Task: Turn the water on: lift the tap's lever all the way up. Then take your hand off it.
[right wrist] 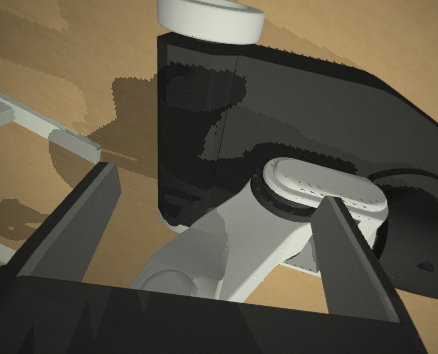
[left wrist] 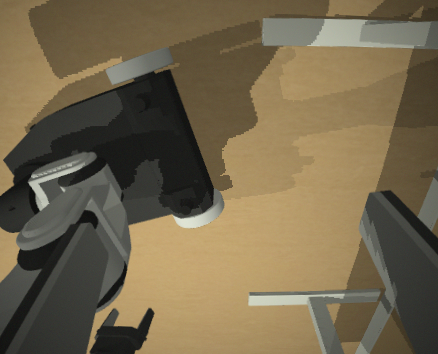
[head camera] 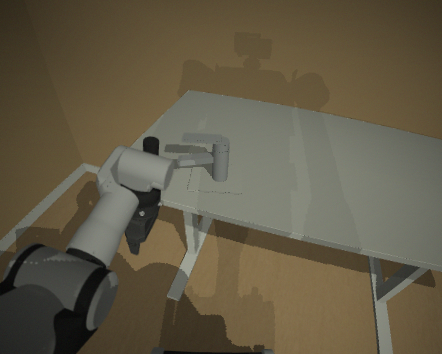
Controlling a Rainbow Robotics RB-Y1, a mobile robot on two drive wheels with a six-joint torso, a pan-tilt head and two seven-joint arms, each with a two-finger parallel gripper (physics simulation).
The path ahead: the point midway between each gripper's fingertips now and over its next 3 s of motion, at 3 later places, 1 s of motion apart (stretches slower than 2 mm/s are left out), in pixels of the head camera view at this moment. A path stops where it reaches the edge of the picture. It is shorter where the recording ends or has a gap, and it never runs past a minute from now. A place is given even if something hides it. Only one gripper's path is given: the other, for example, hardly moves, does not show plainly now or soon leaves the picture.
The left gripper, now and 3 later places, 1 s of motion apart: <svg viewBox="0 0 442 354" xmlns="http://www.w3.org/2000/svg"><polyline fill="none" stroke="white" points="142,237 141,227 142,241 130,251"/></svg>
